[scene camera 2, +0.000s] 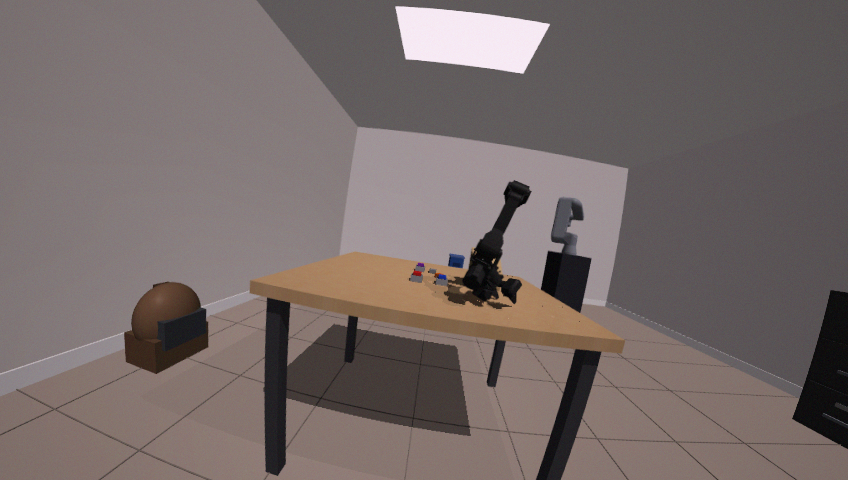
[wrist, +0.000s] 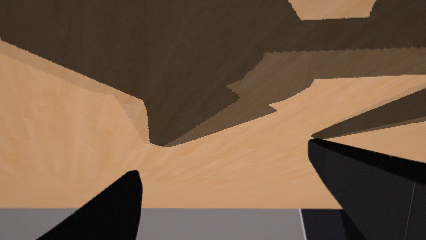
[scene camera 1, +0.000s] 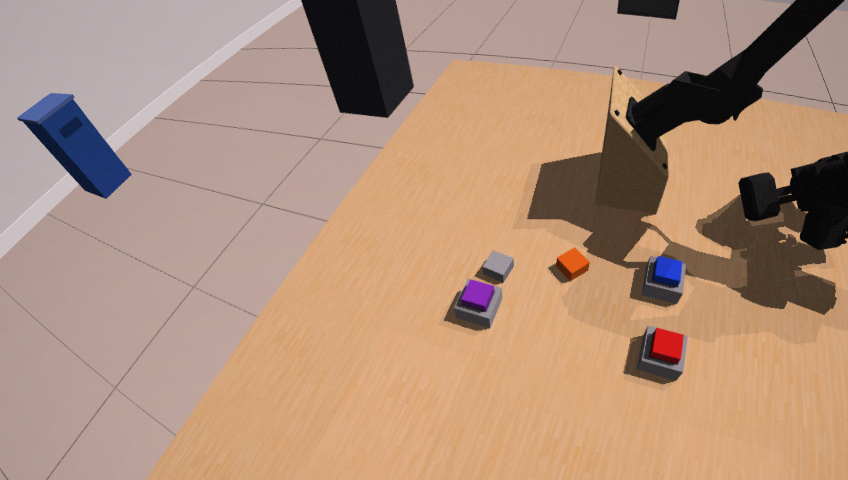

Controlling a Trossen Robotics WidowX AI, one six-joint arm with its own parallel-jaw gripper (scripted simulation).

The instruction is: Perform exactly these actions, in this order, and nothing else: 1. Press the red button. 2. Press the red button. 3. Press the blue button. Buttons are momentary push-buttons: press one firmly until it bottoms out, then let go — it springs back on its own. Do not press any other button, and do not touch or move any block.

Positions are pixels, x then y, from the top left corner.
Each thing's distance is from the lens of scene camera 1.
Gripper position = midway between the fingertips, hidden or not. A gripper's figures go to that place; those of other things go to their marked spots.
gripper point(scene camera 1: 769, 186): 81 cm
red button point(scene camera 1: 666, 345): 54 cm
